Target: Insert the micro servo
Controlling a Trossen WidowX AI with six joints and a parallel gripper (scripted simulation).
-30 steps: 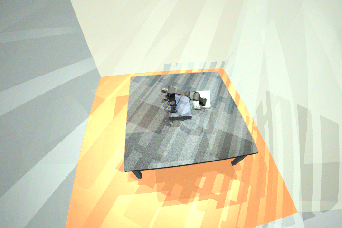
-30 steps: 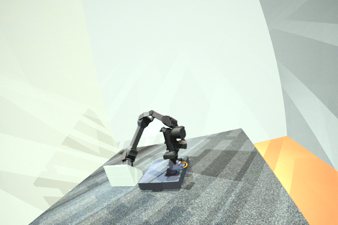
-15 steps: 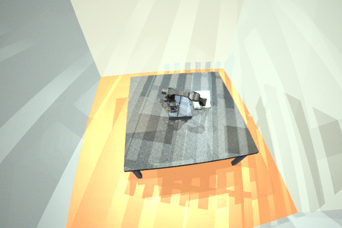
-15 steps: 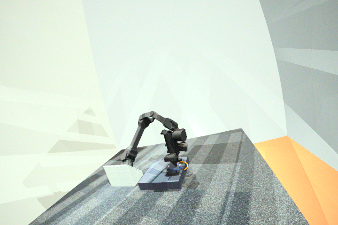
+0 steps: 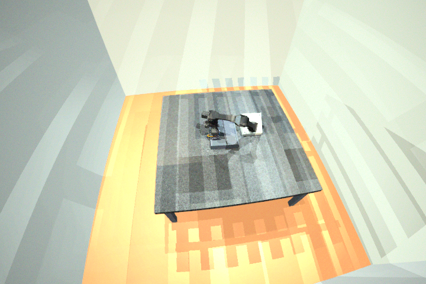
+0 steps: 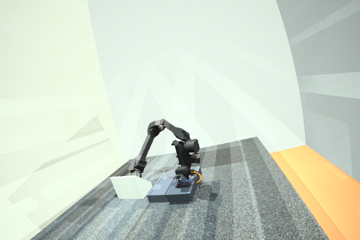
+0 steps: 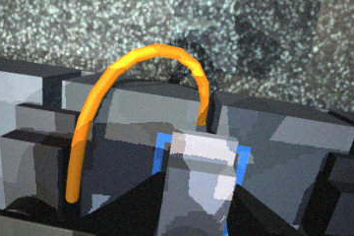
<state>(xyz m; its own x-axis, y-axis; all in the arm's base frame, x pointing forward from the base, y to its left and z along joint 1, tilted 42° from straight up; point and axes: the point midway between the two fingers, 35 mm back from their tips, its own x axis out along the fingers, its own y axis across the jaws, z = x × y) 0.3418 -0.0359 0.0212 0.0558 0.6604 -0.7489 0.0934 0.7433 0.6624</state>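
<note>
My gripper tip is 120 mm past the deck, 30 mm above it and 10 mm to the right of it.
</note>
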